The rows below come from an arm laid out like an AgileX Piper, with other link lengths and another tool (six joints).
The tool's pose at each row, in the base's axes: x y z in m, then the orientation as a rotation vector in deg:
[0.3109 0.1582 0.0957 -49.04 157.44 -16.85]
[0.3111 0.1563 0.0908 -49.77 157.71 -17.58]
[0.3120 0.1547 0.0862 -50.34 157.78 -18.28]
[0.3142 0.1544 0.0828 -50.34 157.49 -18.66]
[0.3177 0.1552 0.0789 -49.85 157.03 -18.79]
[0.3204 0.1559 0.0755 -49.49 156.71 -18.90]
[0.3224 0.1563 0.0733 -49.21 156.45 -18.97]
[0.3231 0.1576 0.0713 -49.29 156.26 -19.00]
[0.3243 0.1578 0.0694 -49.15 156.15 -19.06]
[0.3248 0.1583 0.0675 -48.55 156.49 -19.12]
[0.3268 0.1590 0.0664 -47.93 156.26 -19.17]
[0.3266 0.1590 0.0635 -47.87 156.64 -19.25]
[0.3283 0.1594 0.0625 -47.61 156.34 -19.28]
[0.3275 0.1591 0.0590 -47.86 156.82 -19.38]
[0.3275 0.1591 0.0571 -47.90 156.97 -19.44]
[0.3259 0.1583 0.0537 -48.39 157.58 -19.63]
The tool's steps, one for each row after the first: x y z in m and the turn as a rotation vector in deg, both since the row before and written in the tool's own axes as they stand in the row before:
[0.0018 -0.0004 0.0049 0.24 0.60 -0.53]
[0.0010 -0.0005 0.0048 0.31 0.38 -0.44]
[-0.0010 -0.0005 0.0039 0.33 -0.15 -0.07]
[-0.0026 -0.0002 0.0046 0.32 -0.47 0.27]
[-0.0020 0.0001 0.0039 0.24 -0.32 0.20]
[-0.0014 -0.0001 0.0026 0.18 -0.26 0.16]
[-0.0010 0.0013 0.0019 0.07 -0.15 -0.08]
[-0.0007 0.0001 0.0021 0.10 -0.11 0.08]
[-0.0003 0.0007 0.0019 0.03 0.22 0.44]
[-0.0018 -0.0002 0.0016 0.21 -0.30 0.39]
[0.0007 0.0010 0.0027 -0.07 0.36 0.07]
[-0.0014 -0.0003 0.0014 0.16 -0.31 0.14]
[0.0015 0.0012 0.0031 -0.14 0.51 -0.13]
[0.0003 0.0006 0.0018 -0.02 0.16 -0.02]
[0.0023 0.0012 0.0028 -0.17 0.70 -0.29]

